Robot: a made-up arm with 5 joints. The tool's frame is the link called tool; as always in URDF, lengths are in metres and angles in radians. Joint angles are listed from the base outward.
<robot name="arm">
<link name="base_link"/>
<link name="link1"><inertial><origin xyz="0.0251 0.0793 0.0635"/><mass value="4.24"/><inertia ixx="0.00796" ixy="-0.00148" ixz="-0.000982" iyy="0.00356" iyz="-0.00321" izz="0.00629"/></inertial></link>
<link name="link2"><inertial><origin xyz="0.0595 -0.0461 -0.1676"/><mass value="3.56"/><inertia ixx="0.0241" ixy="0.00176" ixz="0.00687" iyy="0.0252" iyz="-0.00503" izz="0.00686"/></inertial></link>
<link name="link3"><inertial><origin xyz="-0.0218 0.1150 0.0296"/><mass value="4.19"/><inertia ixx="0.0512" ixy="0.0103" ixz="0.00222" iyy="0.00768" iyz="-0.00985" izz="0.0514"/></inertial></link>
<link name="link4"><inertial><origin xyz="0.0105 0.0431 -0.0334"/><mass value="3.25"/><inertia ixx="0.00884" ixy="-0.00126" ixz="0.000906" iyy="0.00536" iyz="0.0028" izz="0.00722"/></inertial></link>
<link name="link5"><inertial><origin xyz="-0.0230 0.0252 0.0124"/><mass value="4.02"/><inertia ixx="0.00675" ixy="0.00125" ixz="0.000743" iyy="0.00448" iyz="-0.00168" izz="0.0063"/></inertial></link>
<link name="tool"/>
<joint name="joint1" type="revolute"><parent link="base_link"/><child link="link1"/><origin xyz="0.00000 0.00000 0.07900" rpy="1.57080 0.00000 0.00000"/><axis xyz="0 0 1"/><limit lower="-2.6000" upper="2.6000"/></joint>
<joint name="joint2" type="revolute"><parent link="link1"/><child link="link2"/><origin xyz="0.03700 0.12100 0.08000" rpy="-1.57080 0.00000 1.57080"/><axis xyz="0 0 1"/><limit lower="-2.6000" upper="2.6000"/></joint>
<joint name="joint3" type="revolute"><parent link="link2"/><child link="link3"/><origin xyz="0.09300 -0.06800 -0.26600" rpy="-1.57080 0.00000 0.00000"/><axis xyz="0 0 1"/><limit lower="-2.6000" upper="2.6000"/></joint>
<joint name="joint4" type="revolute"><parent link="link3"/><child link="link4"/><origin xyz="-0.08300 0.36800 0.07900" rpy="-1.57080 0.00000 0.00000"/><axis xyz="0 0 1"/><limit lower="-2.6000" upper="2.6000"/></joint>
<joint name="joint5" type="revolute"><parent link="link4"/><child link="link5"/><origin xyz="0.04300 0.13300 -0.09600" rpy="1.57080 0.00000 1.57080"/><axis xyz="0 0 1"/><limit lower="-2.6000" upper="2.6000"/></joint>
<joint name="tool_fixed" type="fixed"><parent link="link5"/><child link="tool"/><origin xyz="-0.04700 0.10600 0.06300" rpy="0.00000 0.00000 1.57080"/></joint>
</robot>
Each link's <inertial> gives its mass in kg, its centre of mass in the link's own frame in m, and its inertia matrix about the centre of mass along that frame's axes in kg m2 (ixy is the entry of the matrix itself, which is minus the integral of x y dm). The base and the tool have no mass. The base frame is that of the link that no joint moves.
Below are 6 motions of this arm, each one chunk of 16 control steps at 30 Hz.
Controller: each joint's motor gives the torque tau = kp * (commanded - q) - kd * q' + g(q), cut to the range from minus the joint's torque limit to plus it. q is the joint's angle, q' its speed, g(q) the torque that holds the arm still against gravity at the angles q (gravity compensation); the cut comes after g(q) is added. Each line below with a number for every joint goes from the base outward.
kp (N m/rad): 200 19 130 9.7 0.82
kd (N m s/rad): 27 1.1 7.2 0.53 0.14
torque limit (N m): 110 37 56 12 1.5
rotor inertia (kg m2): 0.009 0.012 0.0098 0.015 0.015
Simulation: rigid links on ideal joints. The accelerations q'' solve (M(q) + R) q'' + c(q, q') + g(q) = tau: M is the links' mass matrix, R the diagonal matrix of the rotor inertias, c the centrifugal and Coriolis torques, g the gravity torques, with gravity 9.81 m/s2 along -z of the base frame. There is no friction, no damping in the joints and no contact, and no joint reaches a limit. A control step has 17 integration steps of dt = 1/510 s. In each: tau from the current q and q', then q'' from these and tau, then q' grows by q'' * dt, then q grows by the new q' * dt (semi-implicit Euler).
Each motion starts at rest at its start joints. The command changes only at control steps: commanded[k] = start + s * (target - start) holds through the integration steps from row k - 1 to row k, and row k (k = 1, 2, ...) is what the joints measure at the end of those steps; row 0 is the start. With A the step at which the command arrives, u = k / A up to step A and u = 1 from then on. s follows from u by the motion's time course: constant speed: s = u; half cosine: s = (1 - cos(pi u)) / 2; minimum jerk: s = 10 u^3 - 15 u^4 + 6 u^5; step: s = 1 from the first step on.
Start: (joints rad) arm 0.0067 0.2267 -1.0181 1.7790 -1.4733
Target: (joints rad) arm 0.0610 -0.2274 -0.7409 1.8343 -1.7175
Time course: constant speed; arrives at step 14
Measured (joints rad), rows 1 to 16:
1: 0.0086 0.2265 -1.0134 1.7809 -1.4706
2: 0.0125 0.2248 -1.0033 1.7859 -1.4647
3: 0.0172 0.2205 -0.9895 1.7940 -1.4569
4: 0.0222 0.2124 -0.9732 1.8048 -1.4486
5: 0.0271 0.1999 -0.9553 1.8176 -1.4411
6: 0.0316 0.1822 -0.9362 1.8316 -1.4357
7: 0.0357 0.1591 -0.9163 1.8455 -1.4335
8: 0.0395 0.1303 -0.8957 1.8581 -1.4356
9: 0.0430 0.0960 -0.8746 1.8683 -1.4423
10: 0.0463 0.0562 -0.8534 1.8750 -1.4540
11: 0.0495 0.0114 -0.8322 1.8775 -1.4702
12: 0.0528 -0.0381 -0.8113 1.8753 -1.4905
13: 0.0561 -0.0913 -0.7908 1.8684 -1.5138
14: 0.0596 -0.1475 -0.7709 1.8570 -1.5389
15: 0.0609 -0.2031 -0.7567 1.8418 -1.5677
16: 0.0602 -0.2544 -0.7487 1.8237 -1.5991

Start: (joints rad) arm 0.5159 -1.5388 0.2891 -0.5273 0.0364
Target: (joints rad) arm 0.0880 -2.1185 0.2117 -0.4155 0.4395
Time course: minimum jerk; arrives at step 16
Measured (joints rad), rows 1 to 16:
1: 0.5159 -1.5389 0.2891 -0.5274 0.0365
2: 0.5156 -1.5402 0.2890 -0.5284 0.0372
3: 0.5144 -1.5446 0.2885 -0.5319 0.0398
4: 0.5115 -1.5552 0.2873 -0.5395 0.0463
5: 0.5058 -1.5750 0.2849 -0.5526 0.0593
6: 0.4963 -1.6062 0.2810 -0.5712 0.0807
7: 0.4822 -1.6496 0.2757 -0.5939 0.1121
8: 0.4630 -1.7041 0.2690 -0.6179 0.1536
9: 0.4384 -1.7671 0.2614 -0.6391 0.2038
10: 0.4087 -1.8348 0.2533 -0.6530 0.2600
11: 0.3745 -1.9029 0.2447 -0.6549 0.3182
12: 0.3366 -1.9673 0.2356 -0.6414 0.3739
13: 0.2963 -2.0244 0.2259 -0.6113 0.4224
14: 0.2550 -2.0715 0.2157 -0.5659 0.4600
15: 0.2140 -2.1073 0.2054 -0.5093 0.4841
16: 0.1748 -2.1317 0.1961 -0.4482 0.4935

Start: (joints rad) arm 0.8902 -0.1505 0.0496 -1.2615 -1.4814
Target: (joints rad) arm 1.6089 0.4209 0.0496 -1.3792 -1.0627
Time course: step
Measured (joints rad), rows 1 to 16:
1: 0.9247 -0.1280 0.1066 -1.2312 -1.4500
2: 0.9909 -0.0425 0.1867 -1.1663 -1.3495
3: 1.0614 0.0877 0.2296 -1.1136 -1.1919
4: 1.1315 0.2233 0.2319 -1.0908 -1.0043
5: 1.2021 0.3374 0.2039 -1.0989 -0.8182
6: 1.2735 0.4163 0.1572 -1.1390 -0.6604
7: 1.3445 0.4591 0.1018 -1.2084 -0.5497
8: 1.4135 0.4749 0.0462 -1.2948 -0.4983
9: 1.4788 0.4762 -0.0024 -1.3773 -0.5059
10: 1.5389 0.4719 -0.0394 -1.4360 -0.5659
11: 1.5920 0.4649 -0.0634 -1.4609 -0.6681
12: 1.6367 0.4543 -0.0760 -1.4539 -0.8014
13: 1.6724 0.4385 -0.0800 -1.4244 -0.9561
14: 1.6994 0.4170 -0.0781 -1.3827 -1.1229
15: 1.7185 0.3908 -0.0721 -1.3373 -1.2956
16: 1.7306 0.3623 -0.0630 -1.2931 -1.4777

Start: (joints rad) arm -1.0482 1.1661 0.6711 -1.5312 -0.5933
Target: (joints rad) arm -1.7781 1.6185 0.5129 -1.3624 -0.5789
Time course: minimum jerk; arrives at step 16
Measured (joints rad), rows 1 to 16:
1: -1.0483 1.1663 0.6710 -1.5309 -0.5932
2: -1.0491 1.1677 0.6705 -1.5288 -0.5927
3: -1.0521 1.1730 0.6687 -1.5215 -0.5911
4: -1.0592 1.1857 0.6645 -1.5047 -0.5878
5: -1.0725 1.2092 0.6569 -1.4747 -0.5828
6: -1.0938 1.2465 0.6458 -1.4292 -0.5772
7: -1.1239 1.2984 0.6317 -1.3685 -0.5725
8: -1.1630 1.3638 0.6158 -1.2957 -0.5712
9: -1.2101 1.4385 0.5995 -1.2168 -0.5756
10: -1.2637 1.5159 0.5839 -1.1401 -0.5877
11: -1.3221 1.5885 0.5690 -1.0750 -0.6088
12: -1.3829 1.6492 0.5544 -1.0304 -0.6391
13: -1.4440 1.6925 0.5392 -1.0136 -0.6779
14: -1.5035 1.7157 0.5232 -1.0286 -0.7235
15: -1.5597 1.7186 0.5068 -1.0761 -0.7731
16: -1.6117 1.7039 0.4912 -1.1523 -0.8236

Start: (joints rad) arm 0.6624 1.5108 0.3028 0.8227 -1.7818
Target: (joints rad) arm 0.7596 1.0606 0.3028 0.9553 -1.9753
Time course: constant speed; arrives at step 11
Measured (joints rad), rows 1 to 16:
1: 0.6630 1.5073 0.3025 0.8209 -1.7823
2: 0.6648 1.4964 0.3014 0.8158 -1.7840
3: 0.6682 1.4767 0.2996 0.8084 -1.7868
4: 0.6731 1.4490 0.2973 0.8008 -1.7905
5: 0.6794 1.4148 0.2948 0.7952 -1.7946
6: 0.6867 1.3760 0.2925 0.7938 -1.7990
7: 0.6950 1.3343 0.2910 0.7979 -1.8039
8: 0.7041 1.2908 0.2903 0.8081 -1.8095
9: 0.7138 1.2464 0.2908 0.8240 -1.8167
10: 0.7238 1.2016 0.2925 0.8450 -1.8262
11: 0.7342 1.1565 0.2951 0.8699 -1.8388
12: 0.7439 1.1148 0.2984 0.8990 -1.8549
13: 0.7519 1.0804 0.3021 0.9320 -1.8741
14: 0.7578 1.0542 0.3059 0.9661 -1.8962
15: 0.7612 1.0351 0.3093 0.9979 -1.9202
16: 0.7626 1.0213 0.3122 1.0246 -1.9452

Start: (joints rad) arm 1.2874 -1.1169 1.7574 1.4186 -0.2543
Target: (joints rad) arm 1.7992 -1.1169 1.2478 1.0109 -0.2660
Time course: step
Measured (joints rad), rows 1 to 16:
1: 1.3509 -1.1104 1.7311 1.4070 -0.3059
2: 1.4493 -1.0900 1.6631 1.3939 -0.4248
3: 1.5347 -1.0599 1.5614 1.3850 -0.6020
4: 1.5984 -1.0342 1.4438 1.3580 -0.8248
5: 1.6437 -1.0241 1.3303 1.2922 -1.0633
6: 1.6765 -1.0315 1.2358 1.1837 -1.2828
7: 1.7020 -1.0512 1.1694 1.0408 -1.4557
8: 1.7237 -1.0738 1.1336 0.8796 -1.5694
9: 1.7429 -1.0897 1.1236 0.7219 -1.6227
10: 1.7604 -1.0935 1.1303 0.5889 -1.6193
11: 1.7761 -1.0850 1.1444 0.4968 -1.5615
12: 1.7897 -1.0680 1.1592 0.4532 -1.4538
13: 1.8004 -1.0473 1.1718 0.4585 -1.3091
14: 1.8074 -1.0266 1.1820 0.5071 -1.1408
15: 1.8106 -1.0082 1.1915 0.5895 -0.9624
16: 1.8102 -0.9939 1.2024 0.6931 -0.7873

